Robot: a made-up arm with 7 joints.
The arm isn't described. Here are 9 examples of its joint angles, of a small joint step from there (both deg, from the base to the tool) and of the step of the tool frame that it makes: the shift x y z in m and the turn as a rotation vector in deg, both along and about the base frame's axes.
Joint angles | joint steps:
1: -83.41 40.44 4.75 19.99 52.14 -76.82 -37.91 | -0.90 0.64 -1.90 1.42 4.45 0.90 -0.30
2: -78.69 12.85 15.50 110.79 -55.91 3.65 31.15 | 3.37 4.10 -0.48 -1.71 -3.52 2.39 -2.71
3: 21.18 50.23 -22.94 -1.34 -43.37 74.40 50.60 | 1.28 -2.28 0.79 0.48 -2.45 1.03 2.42
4: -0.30 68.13 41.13 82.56 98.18 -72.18 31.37 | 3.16 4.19 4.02 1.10 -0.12 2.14 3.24
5: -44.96 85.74 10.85 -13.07 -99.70 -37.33 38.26 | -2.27 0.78 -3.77 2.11 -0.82 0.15 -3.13
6: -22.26 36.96 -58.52 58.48 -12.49 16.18 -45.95 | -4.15 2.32 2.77 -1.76 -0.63 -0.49 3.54
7: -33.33 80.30 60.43 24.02 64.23 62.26 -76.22 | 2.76 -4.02 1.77 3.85 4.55 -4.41 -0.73
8: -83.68 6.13 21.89 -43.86 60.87 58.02 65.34 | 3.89 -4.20 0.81 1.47 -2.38 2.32 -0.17
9: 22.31 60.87 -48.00 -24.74 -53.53 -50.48 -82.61 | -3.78 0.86 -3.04 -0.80 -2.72 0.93 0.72
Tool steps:
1: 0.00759 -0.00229 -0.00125 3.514 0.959 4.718
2: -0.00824 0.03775 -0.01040 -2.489 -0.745 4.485
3: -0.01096 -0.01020 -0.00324 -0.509 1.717 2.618
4: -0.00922 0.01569 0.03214 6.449 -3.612 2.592
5: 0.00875 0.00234 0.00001 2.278 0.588 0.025
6: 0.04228 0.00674 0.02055 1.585 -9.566 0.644
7: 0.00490 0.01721 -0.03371 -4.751 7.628 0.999
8: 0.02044 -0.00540 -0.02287 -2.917 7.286 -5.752
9: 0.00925 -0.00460 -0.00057 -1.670 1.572 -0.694
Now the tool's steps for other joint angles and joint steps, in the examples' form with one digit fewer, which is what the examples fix.
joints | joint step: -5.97 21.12 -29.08 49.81 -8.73 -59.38 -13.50 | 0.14 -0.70 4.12 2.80 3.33 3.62 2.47
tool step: -0.0035 0.0106 -0.0075 4.44 3.57 4.71
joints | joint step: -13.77 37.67 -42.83 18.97 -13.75 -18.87 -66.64 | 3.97 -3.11 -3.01 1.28 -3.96 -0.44 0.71
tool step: -0.0372 -0.0167 -0.0216 -4.50 7.30 2.54
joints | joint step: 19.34 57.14 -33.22 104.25 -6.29 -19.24 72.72 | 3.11 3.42 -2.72 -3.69 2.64 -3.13 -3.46
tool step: 0.0050 0.0098 0.0157 -6.59 5.59 -2.11
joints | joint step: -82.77 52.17 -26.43 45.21 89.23 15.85 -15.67 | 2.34 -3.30 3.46 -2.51 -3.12 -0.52 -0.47
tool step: 0.0050 -0.0165 -0.0145 -6.25 0.39 -4.71
